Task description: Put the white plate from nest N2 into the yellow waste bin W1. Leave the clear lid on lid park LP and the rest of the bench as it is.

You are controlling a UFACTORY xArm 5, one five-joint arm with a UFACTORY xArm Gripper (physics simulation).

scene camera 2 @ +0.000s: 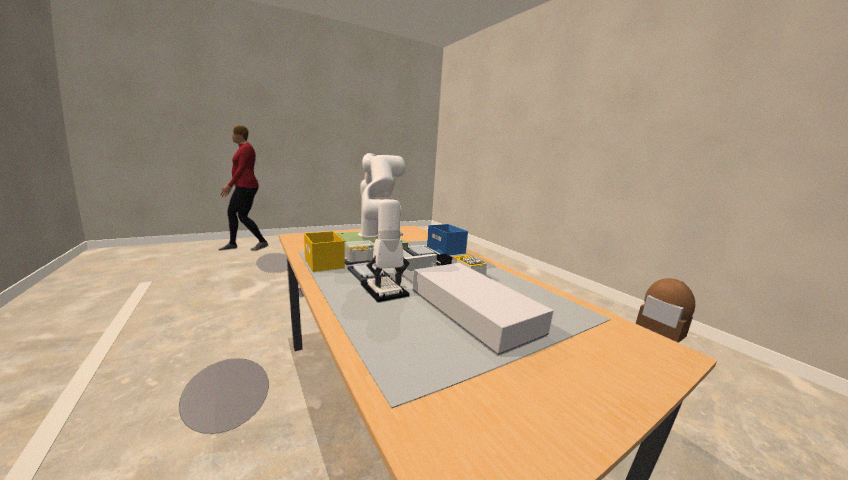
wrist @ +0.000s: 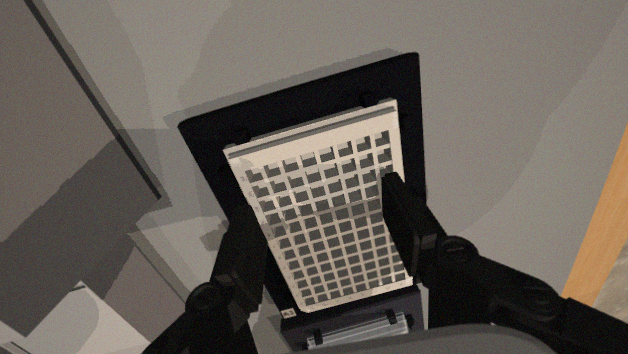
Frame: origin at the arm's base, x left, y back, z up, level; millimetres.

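Seen in the pictures: gripper, fingertip midpoint: (scene camera 2: 388,285) (wrist: 319,208); arm's base at its link origin: (scene camera 2: 369,235).
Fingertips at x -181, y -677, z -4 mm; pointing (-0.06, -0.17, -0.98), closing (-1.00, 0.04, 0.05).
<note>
Pixels of each thing's top centre, then the offset from my fingertips to it. "*": a spot on its surface instead. Level surfaces: height alone.
- white plate at its top centre: (wrist: 339,235) (scene camera 2: 384,283) dy +21, dx -7, dz +1 mm
- clear lid at a spot on its surface: (wrist: 357,331) * dy +134, dx -1, dz -7 mm
- yellow waste bin at its top centre: (scene camera 2: 323,236) dy +378, dx -141, dz +95 mm
- grey mat at its surface level: dz -25 mm
- blue bin at its top centre: (scene camera 2: 447,228) dy +382, dx +505, dz +95 mm
- yellow-rimmed rack at its top centre: (scene camera 2: 469,259) dy +22, dx +373, dz +52 mm
- white box at its top centre: (scene camera 2: 360,243) dy +375, dx +23, dz +52 mm
The white plate (scene camera 2: 385,286) (wrist: 320,200) with square wells lies flat in its black nest (scene camera 2: 393,297) (wrist: 300,97). My gripper (scene camera 2: 389,284) (wrist: 319,208) is down at the plate and shut on it across its width. One finger is against the left edge. The other covers part of the right edge and outer wells in the wrist view; its contact line is hidden. The clear lid (wrist: 357,331) shows partly in the holder just behind the nest in the wrist view. The yellow waste bin (scene camera 2: 324,252) stands behind and left of the gripper in the scene view.
A long pale box (scene camera 2: 476,297) lies right of the nest on the grey mat (scene camera 2: 410,362). A blue bin (scene camera 2: 447,239) and a yellow-rimmed rack (scene camera 2: 471,262) stand at the back right. A white box (scene camera 2: 358,252) stands beside the yellow bin. A person (scene camera 2: 242,172) is beyond the table.
</note>
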